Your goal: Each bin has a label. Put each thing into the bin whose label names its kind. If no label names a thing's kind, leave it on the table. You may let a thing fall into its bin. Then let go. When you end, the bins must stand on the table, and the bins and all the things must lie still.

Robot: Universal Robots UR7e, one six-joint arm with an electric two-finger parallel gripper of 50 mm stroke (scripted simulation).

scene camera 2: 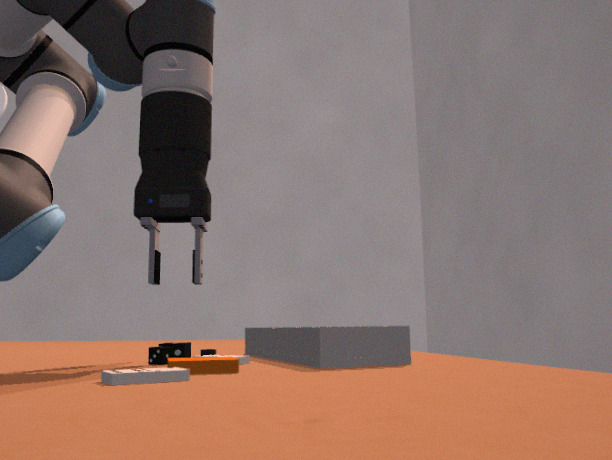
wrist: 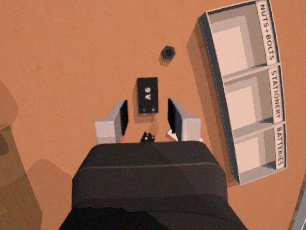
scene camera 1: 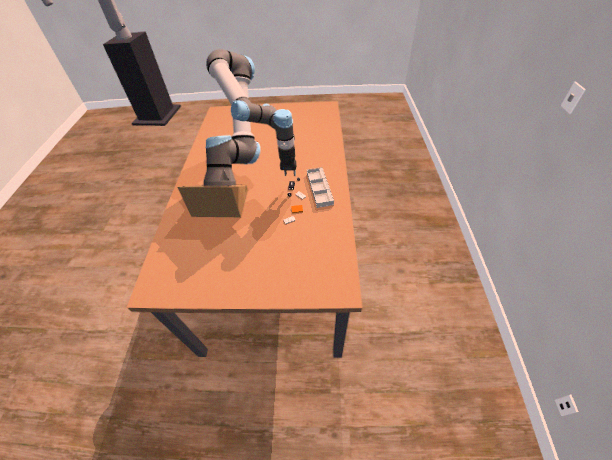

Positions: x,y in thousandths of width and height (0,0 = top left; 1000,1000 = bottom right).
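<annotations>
Grey three-part bin: visible in scene camera 1 (524,410), in scene camera 2 (525,755) and in the wrist view (776,176).
</annotations>
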